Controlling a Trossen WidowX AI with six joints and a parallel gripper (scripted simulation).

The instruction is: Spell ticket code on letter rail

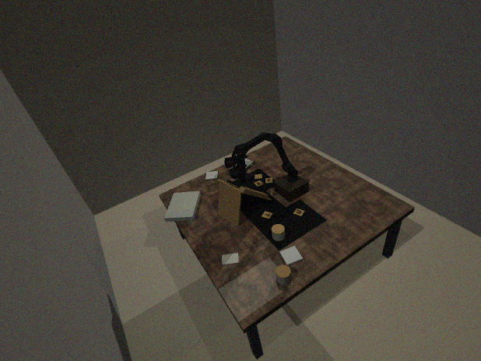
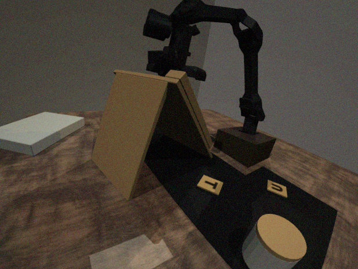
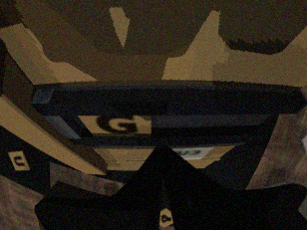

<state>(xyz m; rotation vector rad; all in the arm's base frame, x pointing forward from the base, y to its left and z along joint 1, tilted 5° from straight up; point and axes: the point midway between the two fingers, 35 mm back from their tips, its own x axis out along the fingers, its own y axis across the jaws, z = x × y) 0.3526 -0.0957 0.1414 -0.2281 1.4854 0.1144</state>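
The tan tile marked g lies 1 cm ahead of my gripper tip, 4 cm to the left of it and 2 cm below it. The rest, counted from my gripper tip: white ticket: 4 cm behind, 5 cm to the right, 9 cm below; tile marked t: 4 cm behind, 20 cm to the left, 18 cm below; black mat: 15 cm behind, 10 cm to the left, 18 cm below.
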